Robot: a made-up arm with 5 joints. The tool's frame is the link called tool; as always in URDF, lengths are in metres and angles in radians. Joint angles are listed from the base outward. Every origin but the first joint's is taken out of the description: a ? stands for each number. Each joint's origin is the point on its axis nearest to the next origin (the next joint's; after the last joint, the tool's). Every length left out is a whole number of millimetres.
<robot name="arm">
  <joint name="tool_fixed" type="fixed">
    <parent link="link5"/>
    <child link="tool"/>
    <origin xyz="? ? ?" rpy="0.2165 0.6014 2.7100"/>
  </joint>
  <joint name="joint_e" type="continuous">
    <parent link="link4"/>
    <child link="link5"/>
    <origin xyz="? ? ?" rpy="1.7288 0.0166 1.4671"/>
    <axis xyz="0 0 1"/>
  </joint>
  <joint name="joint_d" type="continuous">
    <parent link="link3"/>
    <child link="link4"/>
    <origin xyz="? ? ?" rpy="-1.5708 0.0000 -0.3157"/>
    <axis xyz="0 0 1"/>
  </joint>
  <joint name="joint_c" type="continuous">
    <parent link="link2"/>
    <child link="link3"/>
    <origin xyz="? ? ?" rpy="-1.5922 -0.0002 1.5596"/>
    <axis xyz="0 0 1"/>
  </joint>
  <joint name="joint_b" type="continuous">
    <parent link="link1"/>
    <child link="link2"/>
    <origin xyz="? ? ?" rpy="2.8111 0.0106 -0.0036"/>
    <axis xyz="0 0 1"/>
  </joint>
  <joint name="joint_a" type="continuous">
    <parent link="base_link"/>
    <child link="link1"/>
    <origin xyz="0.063 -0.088 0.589" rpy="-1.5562 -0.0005 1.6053"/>
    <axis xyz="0 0 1"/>
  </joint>
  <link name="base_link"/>
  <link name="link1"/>
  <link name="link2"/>
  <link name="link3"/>
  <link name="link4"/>
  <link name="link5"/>
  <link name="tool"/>
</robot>
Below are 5 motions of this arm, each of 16 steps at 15 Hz.
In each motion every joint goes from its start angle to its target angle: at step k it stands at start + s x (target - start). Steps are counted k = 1, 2, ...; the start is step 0. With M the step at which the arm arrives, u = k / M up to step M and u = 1 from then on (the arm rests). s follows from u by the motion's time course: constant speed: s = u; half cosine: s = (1 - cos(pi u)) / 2; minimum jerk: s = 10 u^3 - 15 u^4 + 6 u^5.
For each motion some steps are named. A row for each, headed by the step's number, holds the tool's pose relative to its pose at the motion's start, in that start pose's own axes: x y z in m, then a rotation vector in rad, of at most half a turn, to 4 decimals.
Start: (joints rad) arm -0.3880 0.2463 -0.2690 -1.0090 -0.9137
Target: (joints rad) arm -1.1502 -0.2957 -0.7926 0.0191 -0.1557
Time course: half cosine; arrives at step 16
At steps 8, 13, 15, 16:
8: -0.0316 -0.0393 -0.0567 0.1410 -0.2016 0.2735
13: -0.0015 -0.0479 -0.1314 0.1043 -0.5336 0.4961
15: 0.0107 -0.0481 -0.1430 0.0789 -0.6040 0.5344
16: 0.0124 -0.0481 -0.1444 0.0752 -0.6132 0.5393

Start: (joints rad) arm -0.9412 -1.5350 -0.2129 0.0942 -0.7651
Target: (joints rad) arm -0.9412 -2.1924 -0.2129 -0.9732 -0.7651
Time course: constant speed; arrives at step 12
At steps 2, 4, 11, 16:
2: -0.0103 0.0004 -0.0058 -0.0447 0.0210 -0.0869
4: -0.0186 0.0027 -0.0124 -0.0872 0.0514 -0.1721
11: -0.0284 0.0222 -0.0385 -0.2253 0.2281 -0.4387
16: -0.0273 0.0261 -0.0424 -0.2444 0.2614 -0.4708

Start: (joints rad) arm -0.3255 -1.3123 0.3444 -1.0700 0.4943
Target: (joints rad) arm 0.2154 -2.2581 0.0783 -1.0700 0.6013
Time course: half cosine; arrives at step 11
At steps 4, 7, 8, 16:
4: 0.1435 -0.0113 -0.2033 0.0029 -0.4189 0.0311
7: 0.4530 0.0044 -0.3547 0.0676 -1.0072 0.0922
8: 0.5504 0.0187 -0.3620 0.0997 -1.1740 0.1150
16: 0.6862 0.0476 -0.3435 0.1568 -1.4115 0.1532

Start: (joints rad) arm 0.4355 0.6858 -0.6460 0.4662 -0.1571
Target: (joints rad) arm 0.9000 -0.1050 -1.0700 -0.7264 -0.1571
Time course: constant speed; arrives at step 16
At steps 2, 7, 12, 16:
2: -0.0297 0.0400 -0.0326 -0.0426 -0.0274 -0.1343
7: -0.0580 0.1716 -0.1124 -0.0685 -0.0374 -0.5132
12: -0.0107 0.3187 -0.1568 0.0388 0.0476 -0.9054
16: 0.0709 0.4143 -0.1450 0.2263 0.1883 -1.1821

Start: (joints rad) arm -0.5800 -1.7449 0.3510 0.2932 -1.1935
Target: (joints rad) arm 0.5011 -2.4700 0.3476 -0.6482 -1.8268
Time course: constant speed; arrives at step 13
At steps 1, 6, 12, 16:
1: 0.0118 -0.0265 0.0121 0.0834 0.0285 -0.0278
6: 0.0929 -0.1526 0.0176 0.4752 0.2080 -0.1776
12: 0.2028 -0.2324 -0.0746 0.8797 0.5025 -0.3745
16: 0.2191 -0.2342 -0.0953 0.9389 0.5597 -0.4084

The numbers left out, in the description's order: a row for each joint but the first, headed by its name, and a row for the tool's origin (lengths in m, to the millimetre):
tool: 0.236 -0.105 0.000
joint_e: 0.112 0.015 0.000
joint_d: 0.174 -0.112 0.000
joint_c: 0.111 0.062 0.000
joint_b: 0.038 -0.012 0.000

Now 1 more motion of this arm.
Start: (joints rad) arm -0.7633 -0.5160 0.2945 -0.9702 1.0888
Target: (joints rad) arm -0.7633 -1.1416 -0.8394 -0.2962 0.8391
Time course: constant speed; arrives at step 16
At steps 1, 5, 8, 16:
1: 0.0203 0.0397 -0.0224 -0.0053 -0.0607 -0.1016
5: 0.1482 0.1756 -0.1004 -0.0219 -0.3083 -0.5038
8: 0.2822 0.2442 -0.1365 -0.0288 -0.4931 -0.8020
16: 0.6791 0.2545 -0.0958 -0.0188 -0.9318 -1.5931

